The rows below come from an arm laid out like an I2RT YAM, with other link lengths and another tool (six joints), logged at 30 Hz.
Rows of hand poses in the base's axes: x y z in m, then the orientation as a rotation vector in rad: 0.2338, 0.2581, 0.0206, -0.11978, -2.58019, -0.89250; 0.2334, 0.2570, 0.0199, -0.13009, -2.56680, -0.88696; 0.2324, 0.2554, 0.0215, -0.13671, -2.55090, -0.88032; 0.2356, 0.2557, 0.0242, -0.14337, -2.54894, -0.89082; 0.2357, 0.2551, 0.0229, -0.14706, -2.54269, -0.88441; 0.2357, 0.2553, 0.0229, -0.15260, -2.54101, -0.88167; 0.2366, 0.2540, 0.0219, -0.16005, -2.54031, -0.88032; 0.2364, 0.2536, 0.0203, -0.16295, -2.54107, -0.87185; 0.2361, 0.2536, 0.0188, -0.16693, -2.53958, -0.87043; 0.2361, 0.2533, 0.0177, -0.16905, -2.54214, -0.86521; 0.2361, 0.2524, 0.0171, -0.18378, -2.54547, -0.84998; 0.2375, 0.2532, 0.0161, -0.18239, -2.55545, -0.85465; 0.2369, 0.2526, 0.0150, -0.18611, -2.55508, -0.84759; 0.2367, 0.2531, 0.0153, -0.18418, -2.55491, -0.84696
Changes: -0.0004, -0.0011, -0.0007, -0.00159, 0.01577, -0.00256; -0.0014, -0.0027, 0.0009, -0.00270, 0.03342, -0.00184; 0.0018, -0.0024, 0.0036, 0.00372, 0.03336, -0.00842; 0.0019, -0.0030, 0.0023, 0.00063, 0.04163, -0.00800; 0.0019, -0.0028, 0.0023, -0.00155, 0.04500, -0.01076; 0.0028, -0.0041, 0.0013, -0.00336, 0.04741, -0.01539; 0.0026, -0.0045, -0.0003, -0.00957, 0.04974, -0.01556; 0.0023, -0.0045, -0.0018, -0.01070, 0.05224, -0.01762; 0.0023, -0.0048, -0.0029, -0.01513, 0.05181, -0.01843; 0.0023, -0.0057, -0.0035, -0.02825, 0.05581, -0.02576; 0.0037, -0.0049, -0.0045, -0.02756, 0.04512, -0.02811; 0.0031, -0.0055, -0.0056, -0.03267, 0.04813, -0.02895; 0.0029, -0.0050, -0.0053, -0.03275, 0.04813, -0.02744
